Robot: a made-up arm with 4 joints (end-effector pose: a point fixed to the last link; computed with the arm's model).
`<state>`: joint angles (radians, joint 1 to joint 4).
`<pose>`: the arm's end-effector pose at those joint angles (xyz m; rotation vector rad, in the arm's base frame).
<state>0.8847 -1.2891 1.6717 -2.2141</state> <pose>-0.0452 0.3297 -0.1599 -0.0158 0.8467 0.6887</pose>
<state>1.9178 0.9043 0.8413 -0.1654</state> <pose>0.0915 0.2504 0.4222 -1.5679 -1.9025 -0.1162</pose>
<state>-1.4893 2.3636 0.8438 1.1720</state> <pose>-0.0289 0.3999 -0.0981 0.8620 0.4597 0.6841</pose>
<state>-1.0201 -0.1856 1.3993 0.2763</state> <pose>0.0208 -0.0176 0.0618 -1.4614 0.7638 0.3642</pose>
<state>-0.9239 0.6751 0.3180 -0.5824</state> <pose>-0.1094 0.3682 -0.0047 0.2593 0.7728 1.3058</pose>
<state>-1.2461 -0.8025 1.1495 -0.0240</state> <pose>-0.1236 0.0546 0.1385 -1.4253 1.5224 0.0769</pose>
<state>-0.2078 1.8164 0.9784 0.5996</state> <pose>0.2539 0.3556 0.0362 -0.2466 -0.7860 1.1276</pose>
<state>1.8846 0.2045 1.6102 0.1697</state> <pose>-0.0605 -0.0116 0.3589 -1.1319 -1.6981 -1.5029</pose>
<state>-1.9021 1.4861 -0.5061 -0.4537</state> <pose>0.0583 0.3496 0.3067 2.1507 1.4329 0.7937</pose>
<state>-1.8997 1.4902 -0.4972 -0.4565</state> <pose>0.0556 0.3484 0.3075 2.1487 1.4234 0.8090</pose>
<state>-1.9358 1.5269 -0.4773 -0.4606</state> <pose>0.0563 0.3396 0.3090 2.1958 1.4098 0.8213</pose>
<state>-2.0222 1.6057 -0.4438 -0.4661</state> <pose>0.0616 0.3208 0.3103 2.3086 1.3814 0.8228</pose>
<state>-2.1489 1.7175 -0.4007 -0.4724</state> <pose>0.0707 0.2945 0.3091 2.4751 1.3213 0.8006</pose>
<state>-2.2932 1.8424 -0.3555 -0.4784</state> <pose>0.0804 0.2657 0.3040 2.6607 1.2221 0.7457</pose>
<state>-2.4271 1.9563 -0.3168 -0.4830</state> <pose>0.0880 0.2406 0.2966 2.8225 1.1025 0.6665</pose>
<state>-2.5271 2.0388 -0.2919 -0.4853</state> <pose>0.0929 0.2232 0.2896 -2.9095 -0.9932 -0.5827</pose>
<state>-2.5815 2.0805 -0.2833 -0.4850</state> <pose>0.0961 0.2146 0.2848 -2.9156 -0.9255 -0.5202</pose>
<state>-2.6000 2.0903 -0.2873 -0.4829</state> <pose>0.0989 0.2124 0.2821 -2.9129 -0.9121 -0.4898</pose>
